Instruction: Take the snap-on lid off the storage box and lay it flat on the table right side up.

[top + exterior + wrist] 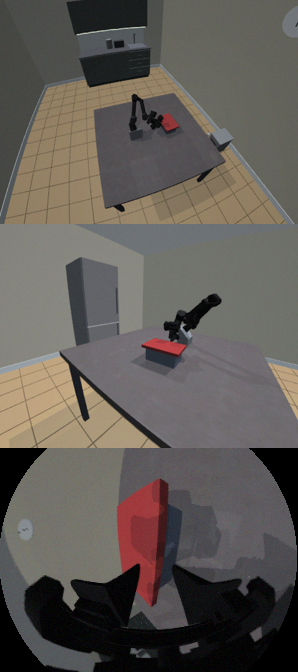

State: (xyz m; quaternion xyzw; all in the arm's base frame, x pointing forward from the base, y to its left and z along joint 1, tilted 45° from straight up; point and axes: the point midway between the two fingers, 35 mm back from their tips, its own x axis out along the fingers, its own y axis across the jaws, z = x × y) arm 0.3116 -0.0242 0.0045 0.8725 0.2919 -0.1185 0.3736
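The lid is 9 cm ahead of my gripper tip and 1 cm below it. Round my gripper tip: blue-grey storage box 9 cm ahead, 6 cm below.
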